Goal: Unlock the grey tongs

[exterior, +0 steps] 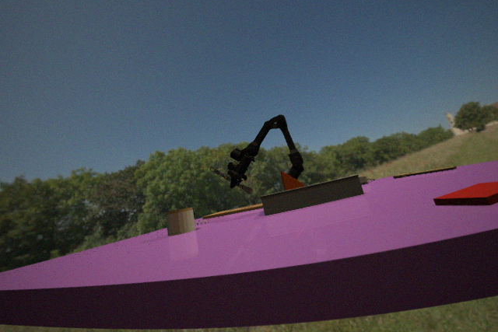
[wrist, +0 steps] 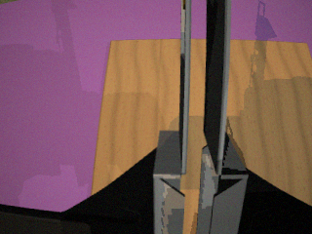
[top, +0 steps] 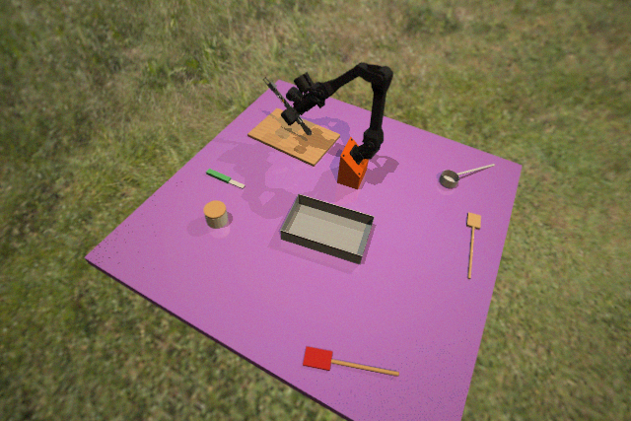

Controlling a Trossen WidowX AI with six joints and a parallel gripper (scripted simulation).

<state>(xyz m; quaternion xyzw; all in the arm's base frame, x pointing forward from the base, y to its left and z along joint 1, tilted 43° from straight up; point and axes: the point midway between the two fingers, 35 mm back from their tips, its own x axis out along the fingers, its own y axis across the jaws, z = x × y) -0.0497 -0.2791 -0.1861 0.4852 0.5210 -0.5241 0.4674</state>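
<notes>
Right now the wooden board is 40 mm behind my gripper tip, 20 mm to the left of it and 130 mm below it. Round my gripper tip: grey roasting tin (380 mm ahead, 380 mm to the left, 110 mm below); then cork-lidded jar (530 mm ahead, 10 mm to the right, 110 mm below); then green-handled knife (340 mm ahead, 90 mm to the right, 130 mm below).
</notes>
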